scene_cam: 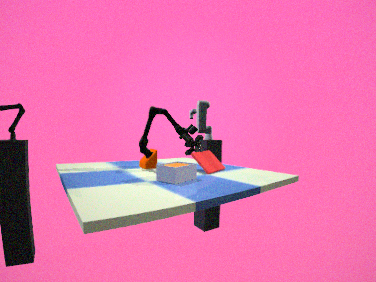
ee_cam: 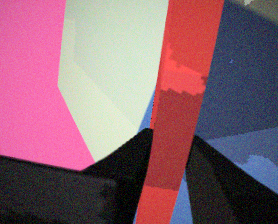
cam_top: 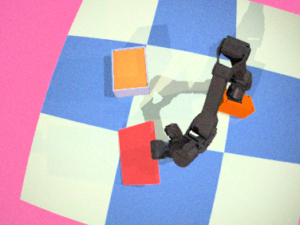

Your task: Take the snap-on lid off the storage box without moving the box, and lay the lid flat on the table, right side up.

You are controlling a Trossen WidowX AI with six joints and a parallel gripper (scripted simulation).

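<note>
Right now my gripper tip is 6 cm short of the red lid, 5 cm above it and 2 cm to the right of it. Also, from my gripper tip: grey storage box: 31 cm to the right, 19 cm ahead, 8 cm below.
</note>
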